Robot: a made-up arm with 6 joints. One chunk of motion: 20 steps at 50 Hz.
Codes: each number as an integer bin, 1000 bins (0 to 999) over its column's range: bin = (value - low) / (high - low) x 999, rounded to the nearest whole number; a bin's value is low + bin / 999 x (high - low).
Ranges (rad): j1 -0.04..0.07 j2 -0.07..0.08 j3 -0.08..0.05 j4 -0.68..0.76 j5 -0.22..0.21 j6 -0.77..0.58
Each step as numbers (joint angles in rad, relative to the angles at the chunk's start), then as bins.
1 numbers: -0.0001 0.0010 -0.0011 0.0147 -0.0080 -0.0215
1 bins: 362 473 606 482 493 554
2 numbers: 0.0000 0.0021 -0.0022 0.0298 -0.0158 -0.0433
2 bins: 363 480 598 492 474 538
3 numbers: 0.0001 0.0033 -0.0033 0.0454 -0.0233 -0.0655
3 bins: 364 488 589 503 457 521
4 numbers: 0.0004 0.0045 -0.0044 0.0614 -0.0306 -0.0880
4 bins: 367 496 581 514 440 505
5 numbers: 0.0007 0.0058 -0.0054 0.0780 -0.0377 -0.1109
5 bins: 370 505 573 526 424 488
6 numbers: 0.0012 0.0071 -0.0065 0.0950 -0.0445 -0.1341
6 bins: 374 513 565 538 408 471
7 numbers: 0.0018 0.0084 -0.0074 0.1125 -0.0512 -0.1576
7 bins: 380 522 558 550 392 453
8 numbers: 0.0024 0.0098 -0.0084 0.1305 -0.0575 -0.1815
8 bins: 385 531 550 562 378 435
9 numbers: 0.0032 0.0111 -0.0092 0.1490 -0.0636 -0.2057
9 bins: 392 540 544 575 363 418
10 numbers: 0.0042 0.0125 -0.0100 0.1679 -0.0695 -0.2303
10 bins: 401 549 538 588 350 399
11 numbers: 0.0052 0.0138 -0.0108 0.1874 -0.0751 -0.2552
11 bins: 410 558 532 602 337 381
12 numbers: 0.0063 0.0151 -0.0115 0.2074 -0.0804 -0.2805
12 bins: 420 567 526 616 324 362
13 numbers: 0.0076 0.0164 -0.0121 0.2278 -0.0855 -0.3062
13 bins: 432 575 522 630 312 343
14 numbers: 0.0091 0.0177 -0.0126 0.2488 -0.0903 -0.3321
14 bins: 446 584 518 644 301 324
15 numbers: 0.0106 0.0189 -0.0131 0.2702 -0.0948 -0.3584
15 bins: 460 592 514 659 291 305
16 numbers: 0.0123 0.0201 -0.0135 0.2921 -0.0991 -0.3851
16 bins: 475 600 511 674 281 285
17 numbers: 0.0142 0.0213 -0.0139 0.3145 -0.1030 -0.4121
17 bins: 492 608 508 690 272 265
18 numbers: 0.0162 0.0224 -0.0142 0.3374 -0.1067 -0.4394
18 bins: 510 615 506 706 263 245
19 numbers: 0.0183 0.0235 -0.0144 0.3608 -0.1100 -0.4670
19 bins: 529 623 504 722 256 224
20 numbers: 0.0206 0.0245 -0.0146 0.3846 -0.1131 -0.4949
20 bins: 550 629 503 739 248 204
